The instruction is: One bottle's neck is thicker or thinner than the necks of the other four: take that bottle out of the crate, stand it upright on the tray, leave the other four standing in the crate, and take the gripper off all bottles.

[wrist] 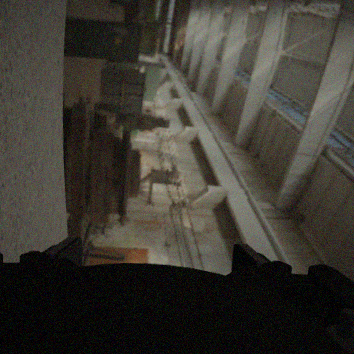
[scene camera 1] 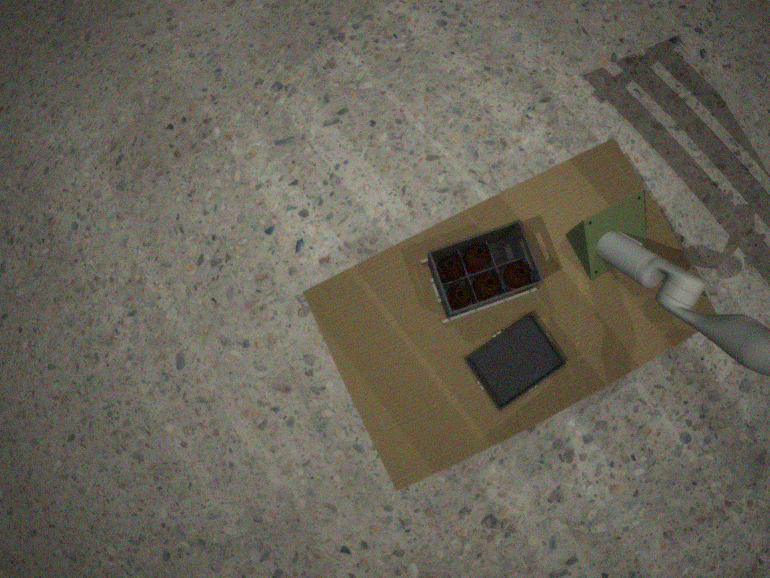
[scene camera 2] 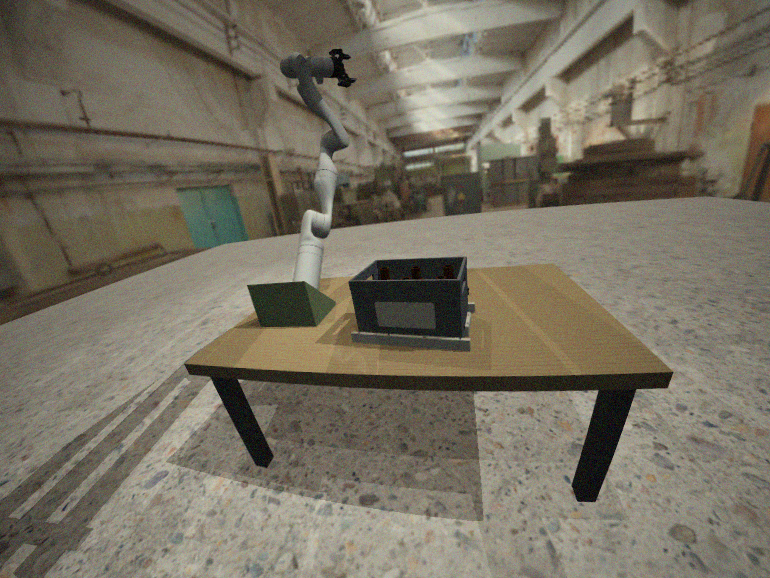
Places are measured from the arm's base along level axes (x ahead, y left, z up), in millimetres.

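Pixels of known places: gripper, between the fingertips: (wrist: 156, 258) (scene camera 2: 352, 68); arm's base, origin of its link: (scene camera 1: 608, 245) (scene camera 2: 304, 294).
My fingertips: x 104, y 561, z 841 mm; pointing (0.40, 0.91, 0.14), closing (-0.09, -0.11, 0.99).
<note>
For each thing: its top centre in the pictures, then the offset to it from my fingertips. "*": a spot on its surface instead. Level surfaces: height alone.
- dark crate, centre of its top: (scene camera 2: 410, 268) (scene camera 1: 486, 266) dx +299, dy -638, dz -740 mm
- upper row, a spot on its surface: (scene camera 1: 451, 268) * dx +387, dy -671, dz -753 mm
- lower row, a spot on its surface: (scene camera 1: 460, 296) * dx +395, dy -590, dz -753 mm
- dark rectangular tray, a spot on its surface: (scene camera 1: 516, 360) * dx +294, dy -351, dz -911 mm
- wooden table, height of its surface: dz -916 mm
A dark crate (scene camera 1: 531, 251) (scene camera 2: 450, 311) with six compartments stands on the table. Reddish-brown bottles stand upright in all compartments but the one at its upper right in the first scene view: two in the upper row (scene camera 1: 451, 268) (scene camera 1: 477, 256) and three in the lower row (scene camera 1: 460, 296) (scene camera 1: 487, 285) (scene camera 1: 516, 275). Their necks are too small and dark to compare. The dark rectangular tray (scene camera 1: 516, 360) lies beside the crate, with no bottle on it; it does not show in the second scene view. My gripper (scene camera 2: 351, 68) (wrist: 156, 258) is open and empty, pointing sideways high above the table.
Pale strips (scene camera 2: 410, 340) run along the crate's base. A green wedge-shaped block (scene camera 1: 615, 217) (scene camera 2: 282, 304) stands by the arm's base on the wooden table (scene camera 1: 385, 348) (scene camera 2: 547, 329). The wrist view shows floor, hall wall and roof beams.
</note>
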